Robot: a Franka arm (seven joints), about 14 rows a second.
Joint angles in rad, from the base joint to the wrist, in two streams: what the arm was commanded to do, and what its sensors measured. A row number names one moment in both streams.
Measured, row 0:
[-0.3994, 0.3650, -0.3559, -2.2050, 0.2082, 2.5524, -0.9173]
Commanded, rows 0 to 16:
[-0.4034, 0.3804, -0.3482, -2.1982, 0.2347, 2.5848, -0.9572]
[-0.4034, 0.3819, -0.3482, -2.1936, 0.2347, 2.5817, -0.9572]
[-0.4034, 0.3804, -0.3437, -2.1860, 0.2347, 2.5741, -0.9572]
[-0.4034, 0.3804, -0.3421, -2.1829, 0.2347, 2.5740, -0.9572]
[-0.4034, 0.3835, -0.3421, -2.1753, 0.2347, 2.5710, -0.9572]
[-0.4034, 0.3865, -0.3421, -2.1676, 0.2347, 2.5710, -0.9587]
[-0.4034, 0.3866, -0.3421, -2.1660, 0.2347, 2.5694, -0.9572]
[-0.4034, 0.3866, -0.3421, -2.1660, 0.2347, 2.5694, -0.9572]
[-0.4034, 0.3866, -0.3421, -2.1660, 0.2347, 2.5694, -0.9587]
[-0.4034, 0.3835, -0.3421, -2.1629, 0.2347, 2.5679, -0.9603]
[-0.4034, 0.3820, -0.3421, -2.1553, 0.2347, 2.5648, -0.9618]
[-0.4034, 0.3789, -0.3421, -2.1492, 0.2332, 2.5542, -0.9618]
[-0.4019, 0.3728, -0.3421, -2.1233, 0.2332, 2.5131, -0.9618]
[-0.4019, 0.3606, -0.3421, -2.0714, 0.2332, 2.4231, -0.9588]
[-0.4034, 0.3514, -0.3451, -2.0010, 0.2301, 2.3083, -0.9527]
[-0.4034, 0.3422, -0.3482, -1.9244, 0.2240, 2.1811, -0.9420]
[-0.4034, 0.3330, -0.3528, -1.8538, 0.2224, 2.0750, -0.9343]
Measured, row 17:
[-0.3989, 0.3638, -0.3442, -2.0383, 0.2124, 2.3493, -0.9343]
